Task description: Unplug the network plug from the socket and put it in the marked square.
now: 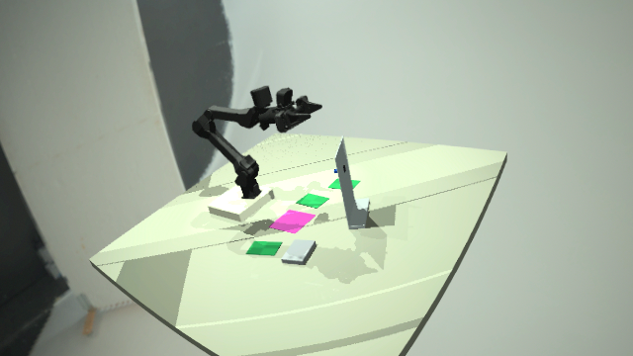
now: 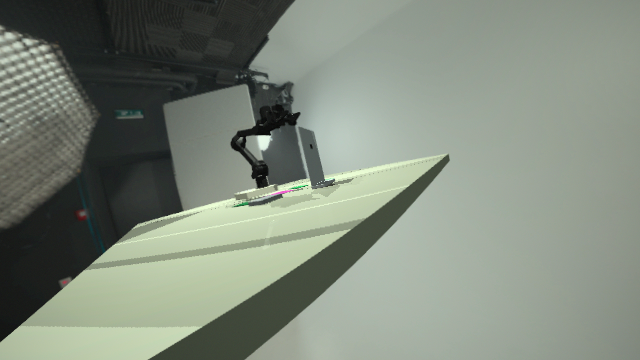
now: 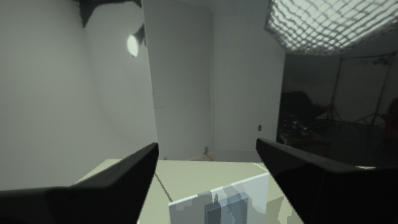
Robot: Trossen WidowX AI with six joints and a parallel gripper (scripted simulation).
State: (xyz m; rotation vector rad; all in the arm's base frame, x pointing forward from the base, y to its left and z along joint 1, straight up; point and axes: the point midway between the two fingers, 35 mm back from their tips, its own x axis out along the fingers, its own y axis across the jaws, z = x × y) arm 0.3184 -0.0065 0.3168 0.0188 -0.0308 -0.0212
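The network plug lies 19 cm below my gripper tip, 6 cm ahead of it and 4 cm to the right of it. The rest, counted from my gripper tip: flat grey block 35 cm below, 26 cm to the right, 2 cm behind; then grey panel 25 cm below, 8 cm ahead, 3 cm to the right; then magenta square 35 cm below, 13 cm behind, 9 cm to the right.
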